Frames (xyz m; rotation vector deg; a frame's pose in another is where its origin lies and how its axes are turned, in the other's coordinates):
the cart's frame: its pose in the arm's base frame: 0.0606 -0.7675 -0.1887 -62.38 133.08 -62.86
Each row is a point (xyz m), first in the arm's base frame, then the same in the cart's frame.
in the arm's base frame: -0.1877 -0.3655 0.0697
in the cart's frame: -0.1451 0.0868 -0.5113
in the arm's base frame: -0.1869 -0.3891 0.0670
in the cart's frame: -0.1276 0.0789 -0.4973
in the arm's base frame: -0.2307 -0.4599 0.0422
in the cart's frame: -0.0455 0.0910 -0.4716
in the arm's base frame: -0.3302 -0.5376 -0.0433
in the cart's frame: 0.0771 0.1745 -0.4363
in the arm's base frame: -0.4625 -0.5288 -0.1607
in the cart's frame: 0.1543 0.3338 -0.4429
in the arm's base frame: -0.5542 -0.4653 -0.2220
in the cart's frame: 0.1640 0.4520 -0.4891
